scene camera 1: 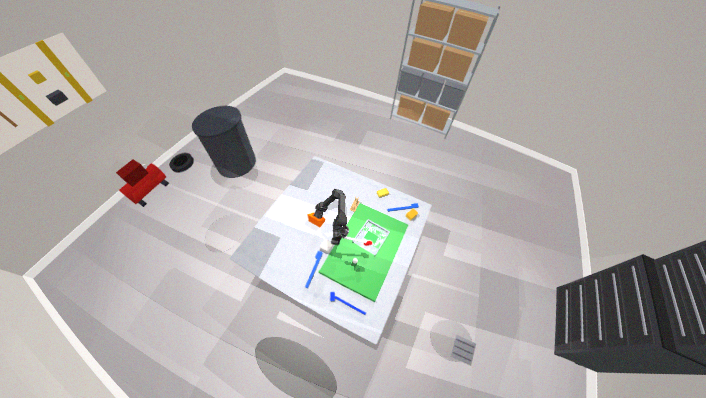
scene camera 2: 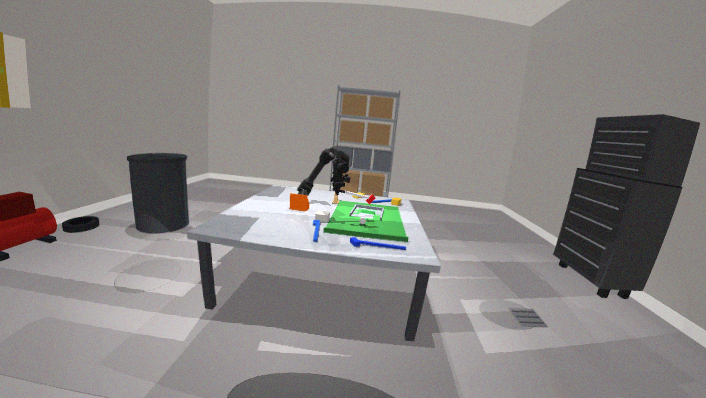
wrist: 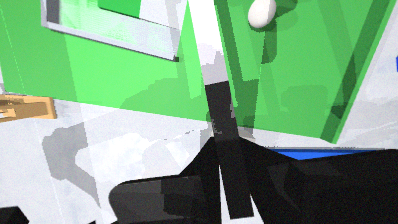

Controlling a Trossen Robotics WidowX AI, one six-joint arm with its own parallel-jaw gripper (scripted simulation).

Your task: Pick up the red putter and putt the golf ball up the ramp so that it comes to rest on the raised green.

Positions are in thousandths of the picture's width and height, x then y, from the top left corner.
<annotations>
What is my gripper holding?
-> A red putter.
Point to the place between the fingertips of my gripper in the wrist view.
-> At 559,627
</annotations>
